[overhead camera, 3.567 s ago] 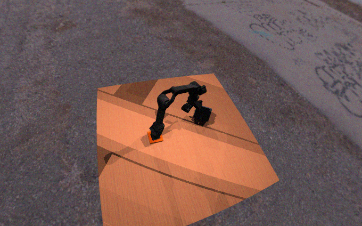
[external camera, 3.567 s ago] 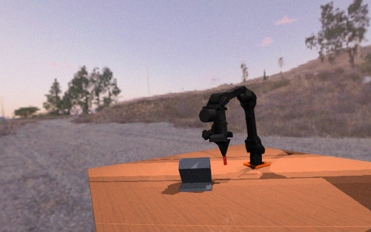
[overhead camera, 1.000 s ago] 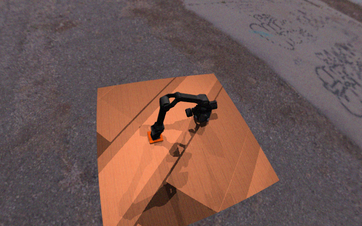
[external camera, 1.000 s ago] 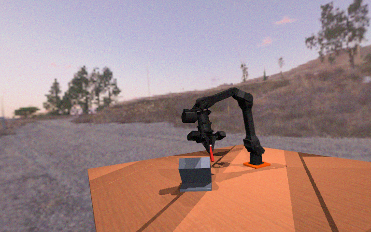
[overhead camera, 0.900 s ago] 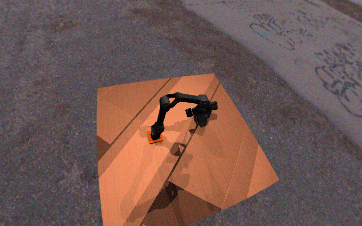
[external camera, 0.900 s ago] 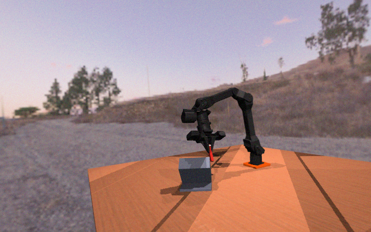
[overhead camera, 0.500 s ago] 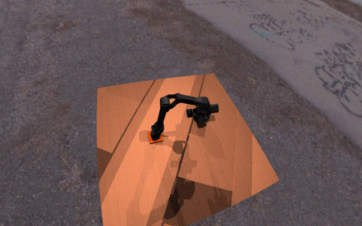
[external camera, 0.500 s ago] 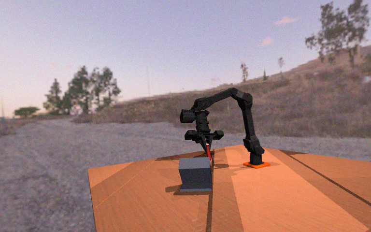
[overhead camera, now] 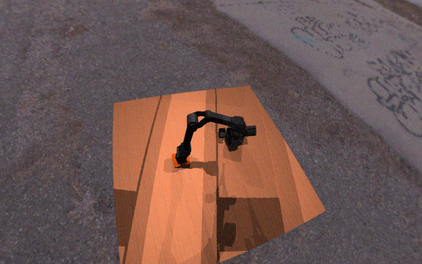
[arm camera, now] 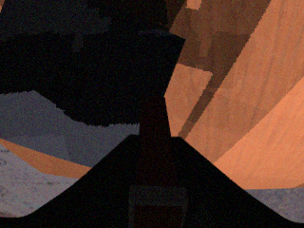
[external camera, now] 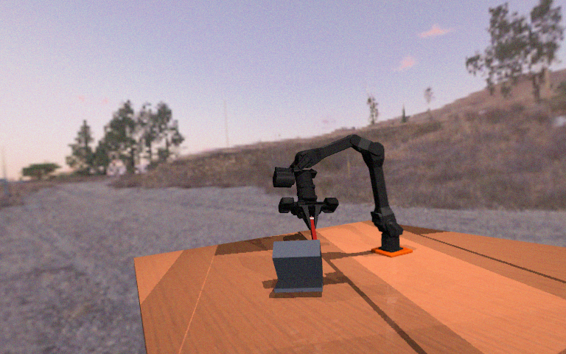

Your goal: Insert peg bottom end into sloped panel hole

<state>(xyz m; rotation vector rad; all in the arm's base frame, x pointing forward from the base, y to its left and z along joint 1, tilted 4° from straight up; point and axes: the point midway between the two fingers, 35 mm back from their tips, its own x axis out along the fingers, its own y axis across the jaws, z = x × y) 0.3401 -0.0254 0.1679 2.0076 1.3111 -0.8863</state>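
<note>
My gripper tip is now 8 cm short of the grey sloped panel, 3 cm to the right of it and 7 cm above it. Also, from my gripper tip: red square peg (1 cm to the right, 1 cm above).
</note>
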